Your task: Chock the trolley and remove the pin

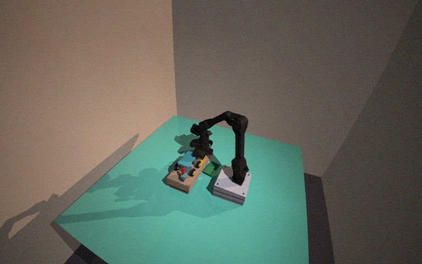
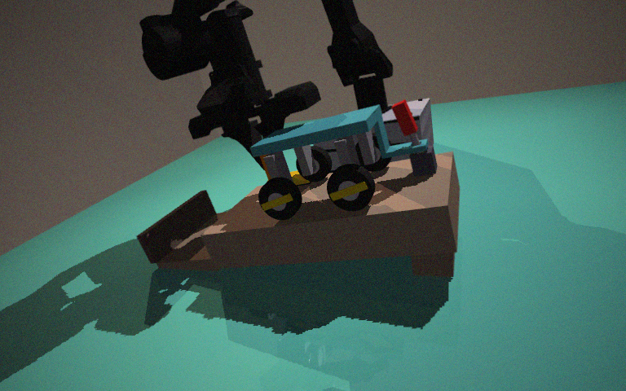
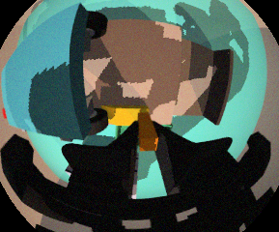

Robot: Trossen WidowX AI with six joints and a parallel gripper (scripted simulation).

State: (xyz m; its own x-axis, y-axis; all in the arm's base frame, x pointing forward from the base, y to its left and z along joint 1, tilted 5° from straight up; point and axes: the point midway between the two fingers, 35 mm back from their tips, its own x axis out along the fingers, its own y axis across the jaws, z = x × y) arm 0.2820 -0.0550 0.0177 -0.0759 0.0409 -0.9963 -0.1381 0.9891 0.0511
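Right now the yellow chock is 2 cm to the left of my gripper tip and 1 cm below it. Also, from my gripper tip: brown ramp 4 cm ahead, 11 cm to the left, 4 cm below; then green tray 7 cm behind, 1 cm to the right, 10 cm below; then blue trolley 4 cm ahead, 12 cm to the left, 2 cm above.
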